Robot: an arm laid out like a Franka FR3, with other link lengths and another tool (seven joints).
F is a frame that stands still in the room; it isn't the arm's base.
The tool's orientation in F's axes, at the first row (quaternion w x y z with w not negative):
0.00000, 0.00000, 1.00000, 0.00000
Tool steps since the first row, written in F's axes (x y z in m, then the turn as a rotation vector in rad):
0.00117, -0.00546, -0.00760, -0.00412, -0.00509, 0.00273
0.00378, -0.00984, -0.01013, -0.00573, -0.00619, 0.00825
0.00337, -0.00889, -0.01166, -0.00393, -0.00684, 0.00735
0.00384, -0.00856, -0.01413, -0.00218, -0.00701, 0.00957
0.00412, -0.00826, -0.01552, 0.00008, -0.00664, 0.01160
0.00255, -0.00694, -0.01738, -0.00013, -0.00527, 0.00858
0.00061, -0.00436, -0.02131, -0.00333, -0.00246, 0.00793
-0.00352, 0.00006, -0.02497, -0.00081, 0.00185, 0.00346
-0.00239, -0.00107, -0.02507, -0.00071, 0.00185, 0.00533
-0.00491, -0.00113, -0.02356, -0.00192, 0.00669, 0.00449
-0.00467, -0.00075, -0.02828, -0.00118, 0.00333, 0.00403
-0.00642, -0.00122, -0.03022, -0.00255, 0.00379, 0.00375
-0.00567, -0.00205, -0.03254, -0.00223, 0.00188, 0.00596
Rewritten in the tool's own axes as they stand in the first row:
-0.00117, -0.00546, 0.00760, 0.00412, -0.00509, -0.00273
-0.00378, -0.00984, 0.01013, 0.00573, -0.00619, -0.00825
-0.00337, -0.00889, 0.01166, 0.00393, -0.00684, -0.00735
-0.00384, -0.00856, 0.01413, 0.00218, -0.00701, -0.00957
-0.00412, -0.00826, 0.01552, -0.00008, -0.00664, -0.01160
-0.00255, -0.00694, 0.01738, 0.00013, -0.00527, -0.00858
-0.00061, -0.00436, 0.02131, 0.00333, -0.00246, -0.00793
0.00352, 0.00006, 0.02497, 0.00081, 0.00185, -0.00346
0.00239, -0.00107, 0.02507, 0.00071, 0.00185, -0.00533
0.00491, -0.00113, 0.02356, 0.00192, 0.00669, -0.00449
0.00467, -0.00075, 0.02828, 0.00118, 0.00333, -0.00403
0.00642, -0.00122, 0.03022, 0.00255, 0.00379, -0.00375
0.00567, -0.00205, 0.03254, 0.00223, 0.00188, -0.00596

